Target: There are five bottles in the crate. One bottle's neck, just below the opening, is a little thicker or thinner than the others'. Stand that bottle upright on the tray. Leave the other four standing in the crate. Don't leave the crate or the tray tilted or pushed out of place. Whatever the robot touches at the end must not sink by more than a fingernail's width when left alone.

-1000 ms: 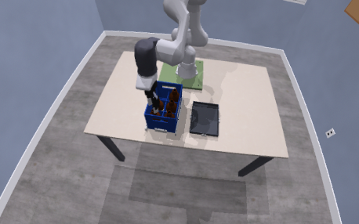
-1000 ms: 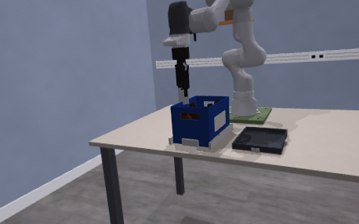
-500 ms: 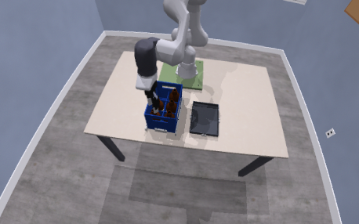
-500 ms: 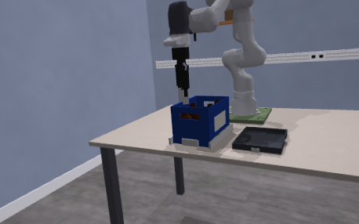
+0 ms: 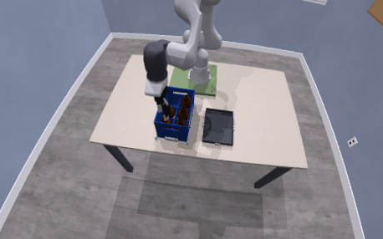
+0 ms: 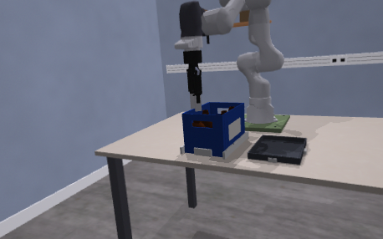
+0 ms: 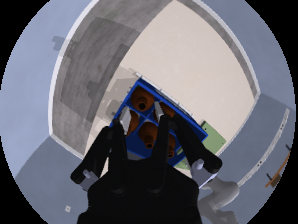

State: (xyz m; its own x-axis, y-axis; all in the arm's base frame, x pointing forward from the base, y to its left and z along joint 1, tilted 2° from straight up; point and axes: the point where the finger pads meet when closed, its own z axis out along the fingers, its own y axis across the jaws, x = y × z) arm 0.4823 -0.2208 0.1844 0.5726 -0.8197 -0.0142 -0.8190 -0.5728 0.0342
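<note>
Right now the blue crate is 13 cm below my hand, 8 cm behind it and 6 cm to the left of it. The rest, counted from my hand: dark tray 33 cm to the left, 20 cm below, 4 cm behind; bottle 16 cm behind, 13 cm below, 12 cm to the left.
</note>
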